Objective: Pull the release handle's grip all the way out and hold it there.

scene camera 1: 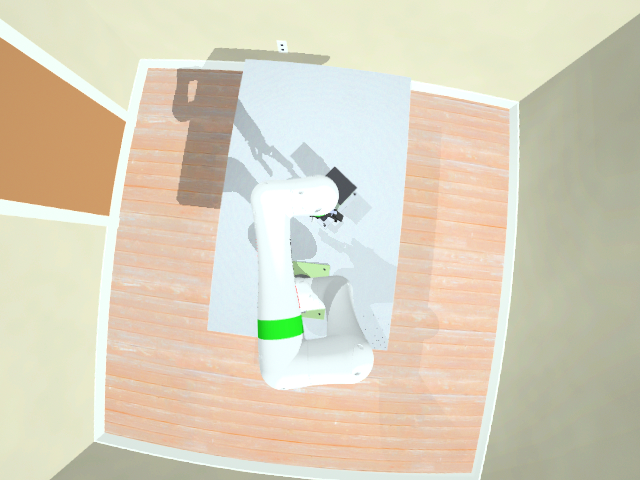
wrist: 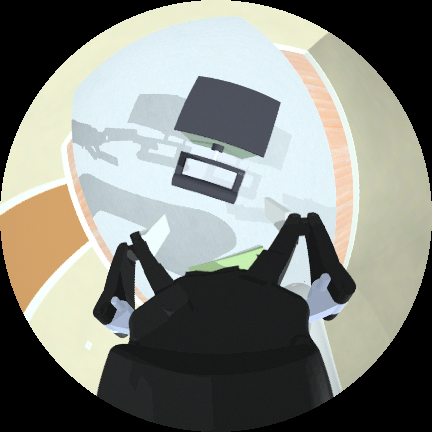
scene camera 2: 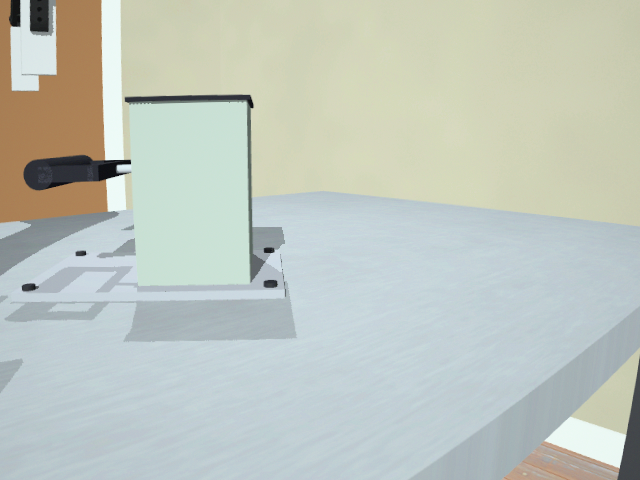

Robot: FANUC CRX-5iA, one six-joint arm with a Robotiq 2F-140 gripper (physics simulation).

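The release handle's black grip (scene camera 2: 38,174) (wrist: 205,192) is a rectangular loop on a short pale rod (scene camera 2: 124,168). It stands out from one side of a pale green box (scene camera 2: 191,191) with a dark top (scene camera 1: 345,187) (wrist: 227,115). In scene camera 1 the arm and gripper cover the grip. My gripper (scene camera 1: 327,217) (scene camera 2: 31,76) (wrist: 214,214) is wide open, with nothing between its fingers. In scene camera 2 its pale fingertips hang above the grip's level, apart from it. In the wrist view the grip lies ahead of the fingertips, roughly between their lines.
The box stands on a pale base plate (scene camera 2: 206,295) with dark bolts (scene camera 2: 270,283), on the grey table (scene camera 1: 330,103) (scene camera 2: 413,310) (wrist: 150,65). A light green mounting plate (scene camera 1: 312,269) (wrist: 235,259) lies by the arm's base. The white arm (scene camera 1: 279,258) reaches over the table.
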